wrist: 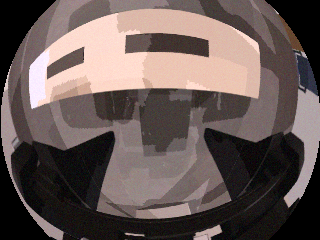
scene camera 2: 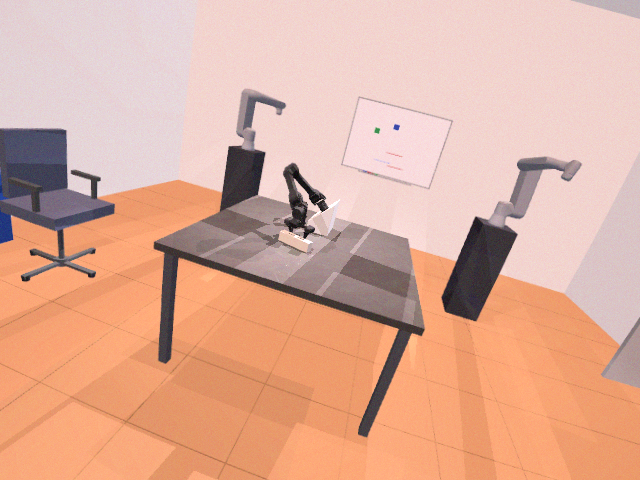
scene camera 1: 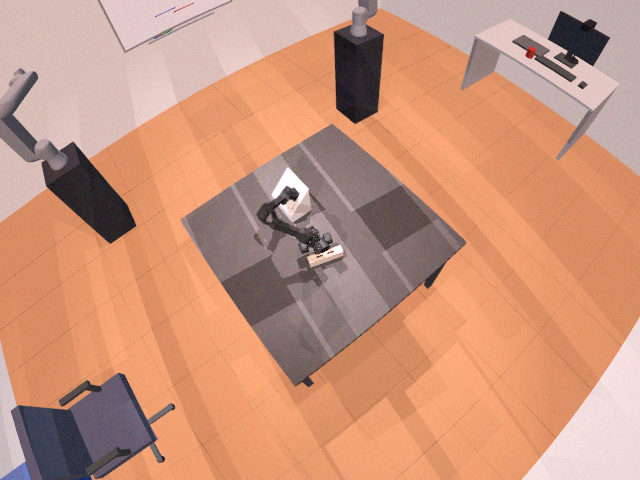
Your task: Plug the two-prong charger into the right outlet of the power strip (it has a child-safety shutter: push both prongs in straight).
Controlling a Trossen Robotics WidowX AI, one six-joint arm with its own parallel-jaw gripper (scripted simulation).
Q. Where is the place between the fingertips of my gripper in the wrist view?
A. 160, 134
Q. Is my gripper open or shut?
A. Open.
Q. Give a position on a two-prong charger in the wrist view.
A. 164, 112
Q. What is my gripper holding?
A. Nothing.
